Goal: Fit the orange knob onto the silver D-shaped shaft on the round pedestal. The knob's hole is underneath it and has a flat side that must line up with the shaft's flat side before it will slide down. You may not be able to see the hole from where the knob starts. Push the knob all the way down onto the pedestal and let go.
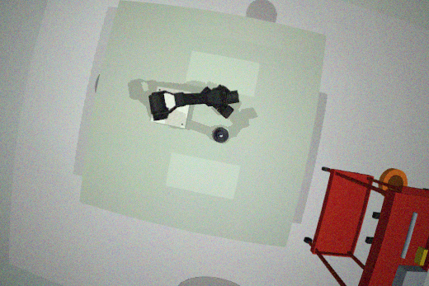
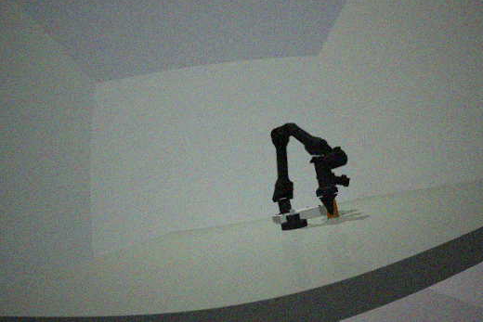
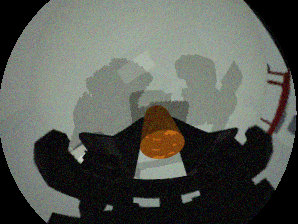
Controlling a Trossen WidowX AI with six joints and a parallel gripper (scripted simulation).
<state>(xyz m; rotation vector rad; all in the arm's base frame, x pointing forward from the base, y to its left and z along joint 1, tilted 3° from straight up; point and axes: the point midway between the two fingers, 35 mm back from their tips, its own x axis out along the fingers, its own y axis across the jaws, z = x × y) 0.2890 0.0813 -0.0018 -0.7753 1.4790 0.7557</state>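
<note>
My gripper tip is 4 cm short of the round pedestal, 17 cm to the left of it and 2 cm below it. The rest, counted from my gripper tip: orange knob (3 cm above).
</note>
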